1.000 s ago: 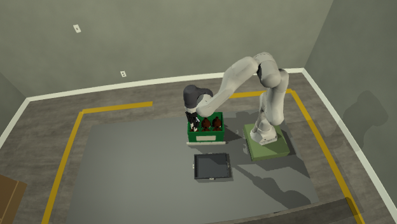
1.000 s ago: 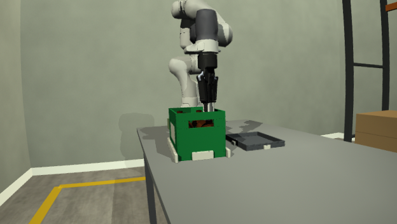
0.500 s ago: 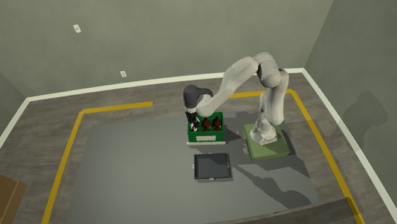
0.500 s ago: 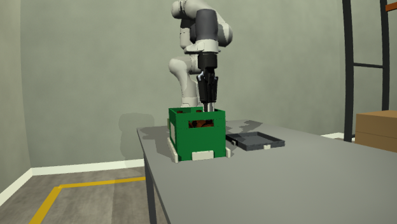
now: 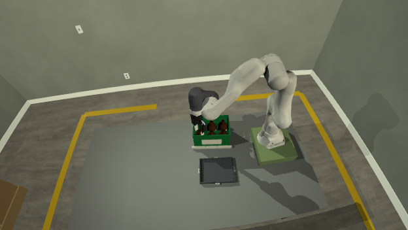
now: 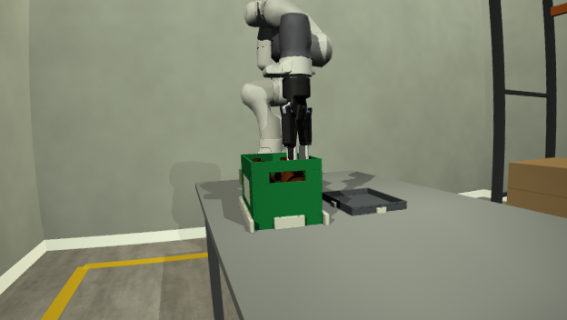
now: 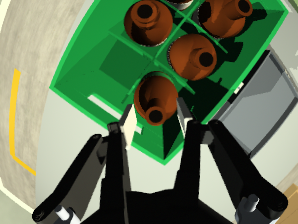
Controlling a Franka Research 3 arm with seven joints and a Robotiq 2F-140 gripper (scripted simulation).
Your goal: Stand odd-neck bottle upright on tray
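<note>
The green crate is 9 cm behind my hand, 4 cm to the right of it and 9 cm below it. The rest, counted from my hand: dark grey tray 10 cm behind, 26 cm to the left, 16 cm below.
</note>
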